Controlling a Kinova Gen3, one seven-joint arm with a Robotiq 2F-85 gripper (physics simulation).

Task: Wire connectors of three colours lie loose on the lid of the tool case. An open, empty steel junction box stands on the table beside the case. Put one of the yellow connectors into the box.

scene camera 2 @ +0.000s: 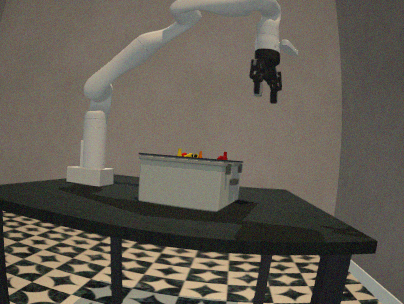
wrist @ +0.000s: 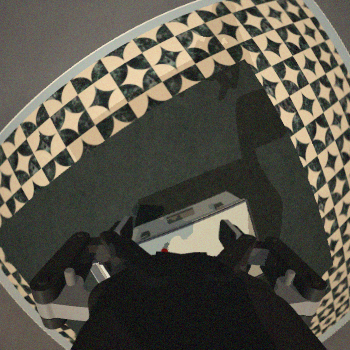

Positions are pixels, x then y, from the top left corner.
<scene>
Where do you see a tool case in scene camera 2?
At 206, 184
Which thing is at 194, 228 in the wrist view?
A tool case.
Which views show my gripper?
Scene camera 2 and the wrist view: all of them.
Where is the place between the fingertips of my gripper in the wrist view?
176, 227
</scene>
